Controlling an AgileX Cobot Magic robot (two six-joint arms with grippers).
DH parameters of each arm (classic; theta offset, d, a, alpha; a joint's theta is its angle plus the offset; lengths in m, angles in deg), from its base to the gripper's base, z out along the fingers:
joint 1: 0 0.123 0 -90
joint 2: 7.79 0 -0.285 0
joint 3: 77.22 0 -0.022 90
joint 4: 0 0.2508 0 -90
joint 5: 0 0 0.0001 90
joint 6: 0 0.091 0 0
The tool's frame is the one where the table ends.
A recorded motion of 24 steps. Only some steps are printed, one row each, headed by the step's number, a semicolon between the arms.
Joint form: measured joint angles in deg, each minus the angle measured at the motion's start. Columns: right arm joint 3, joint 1, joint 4, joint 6, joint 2, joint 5; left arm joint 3, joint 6, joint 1, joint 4, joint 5, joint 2.
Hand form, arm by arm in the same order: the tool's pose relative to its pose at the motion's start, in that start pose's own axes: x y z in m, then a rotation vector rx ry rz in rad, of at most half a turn. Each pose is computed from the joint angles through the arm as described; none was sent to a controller.
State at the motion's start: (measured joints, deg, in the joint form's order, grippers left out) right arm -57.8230 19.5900 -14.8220 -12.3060 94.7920 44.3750; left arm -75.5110 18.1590 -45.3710 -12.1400 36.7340 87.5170
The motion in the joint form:
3: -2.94 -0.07 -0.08 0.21 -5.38 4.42; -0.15 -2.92 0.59 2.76 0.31 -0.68
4: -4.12 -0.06 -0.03 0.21 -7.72 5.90; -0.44 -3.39 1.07 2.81 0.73 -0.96
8: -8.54 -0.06 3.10 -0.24 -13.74 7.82; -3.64 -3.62 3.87 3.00 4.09 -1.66
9: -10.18 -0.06 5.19 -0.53 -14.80 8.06; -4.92 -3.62 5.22 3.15 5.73 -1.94
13: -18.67 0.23 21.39 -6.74 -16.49 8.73; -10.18 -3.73 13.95 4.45 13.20 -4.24
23: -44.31 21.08 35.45 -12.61 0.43 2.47; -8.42 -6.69 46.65 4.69 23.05 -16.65
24: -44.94 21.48 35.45 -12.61 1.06 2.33; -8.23 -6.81 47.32 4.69 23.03 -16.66
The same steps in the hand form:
3: -0.0001 -0.0097 -0.0396 0.0396 -0.0558 0.0309; -0.0003 0.0055 -0.0055 -0.0357 -0.0005 -0.0178
4: 0.0009 -0.0130 -0.0569 0.0561 -0.0867 0.0431; -0.0012 0.0081 -0.0085 -0.0418 -0.0030 -0.0299
8: 0.0005 -0.0197 -0.1084 0.0714 -0.2320 0.0986; -0.0098 0.0234 -0.0254 -0.0741 -0.0116 -0.0572
9: -0.0014 -0.0203 -0.1217 0.0573 -0.2798 0.1195; -0.0121 0.0305 -0.0327 -0.0896 -0.0095 -0.0683
13: -0.0196 -0.0145 -0.1751 -0.1077 -0.5123 0.1514; -0.0145 0.0728 -0.0778 -0.2051 -0.0018 -0.1436
23: -0.1369 0.0876 -0.2370 -0.3974 -0.8777 -0.1381; 0.0615 0.1479 -0.2166 -0.6226 -0.0047 -0.5529
24: -0.1398 0.0903 -0.2366 -0.4006 -0.8805 -0.1432; 0.0638 0.1496 -0.2176 -0.6302 -0.0026 -0.5640

